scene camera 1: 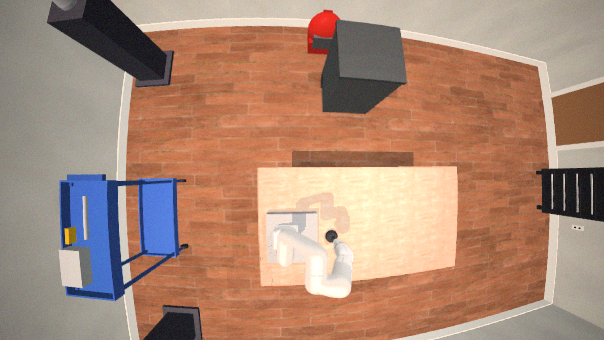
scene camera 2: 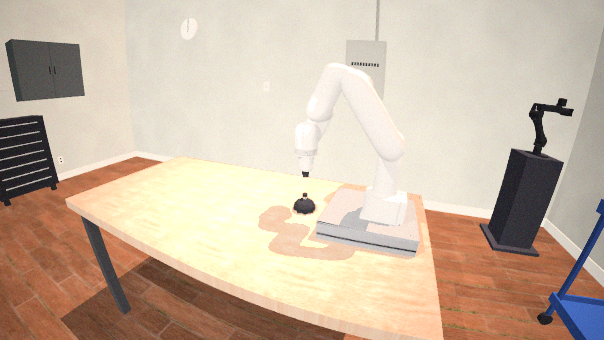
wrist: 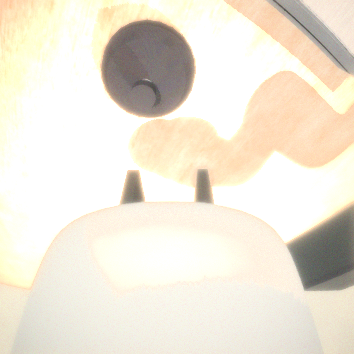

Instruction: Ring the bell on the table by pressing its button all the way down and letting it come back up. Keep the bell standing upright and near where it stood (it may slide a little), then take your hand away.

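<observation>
The black bell (scene camera 1: pixel 330 235) (scene camera 2: pixel 304 206) (wrist: pixel 150 55) stands upright on the wooden table (scene camera 1: pixel 400 215) (scene camera 2: pixel 200 215), beside the robot's base plate. Its button (scene camera 2: pixel 305 195) (wrist: pixel 144 96) sticks up from the dome and looks raised. My gripper (scene camera 1: pixel 336 239) (scene camera 2: pixel 305 175) (wrist: pixel 167 172) is open and empty, pointing down. In scene camera 2 its dark fingertips are above the button with a visible gap. In the wrist view the two fingers stand apart, and the bell shows ahead of them. In scene camera 1 the arm hides part of the area beside the bell.
The grey base plate (scene camera 1: pixel 312 225) (scene camera 2: pixel 365 243) under the arm is close to the bell. The arm's shadow falls on the table near the bell. A blue cart (scene camera 1: pixel 114 240) and a dark cabinet (scene camera 1: pixel 370 50) stand on the floor away from the table.
</observation>
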